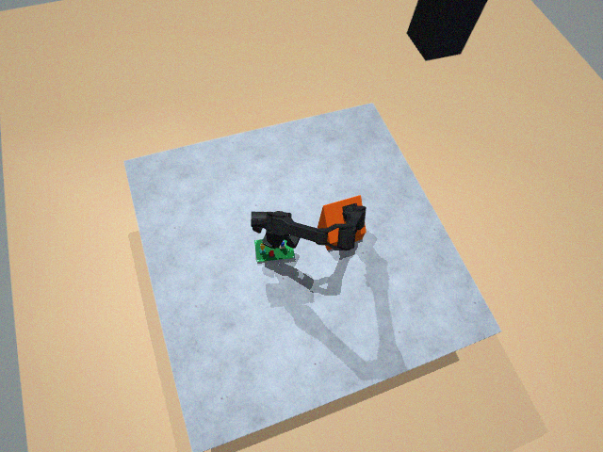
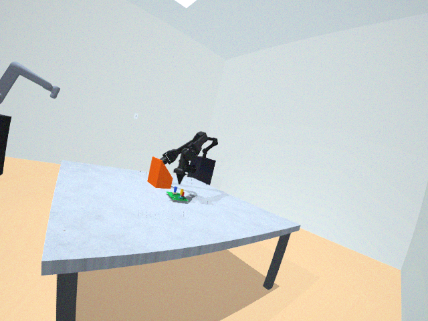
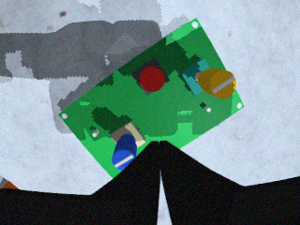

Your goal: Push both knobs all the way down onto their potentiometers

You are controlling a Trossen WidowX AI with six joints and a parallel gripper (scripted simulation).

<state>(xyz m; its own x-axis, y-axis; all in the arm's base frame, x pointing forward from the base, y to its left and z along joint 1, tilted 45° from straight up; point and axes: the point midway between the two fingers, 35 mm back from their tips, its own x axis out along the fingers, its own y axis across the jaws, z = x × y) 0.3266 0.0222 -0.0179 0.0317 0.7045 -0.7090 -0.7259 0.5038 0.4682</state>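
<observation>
My gripper tip is 50 mm short of the yellow knob, 30 mm above it and 10 mm to the left of it. From my gripper tip the other things lie so: blue knob: 40 mm below, 30 mm behind.
</observation>
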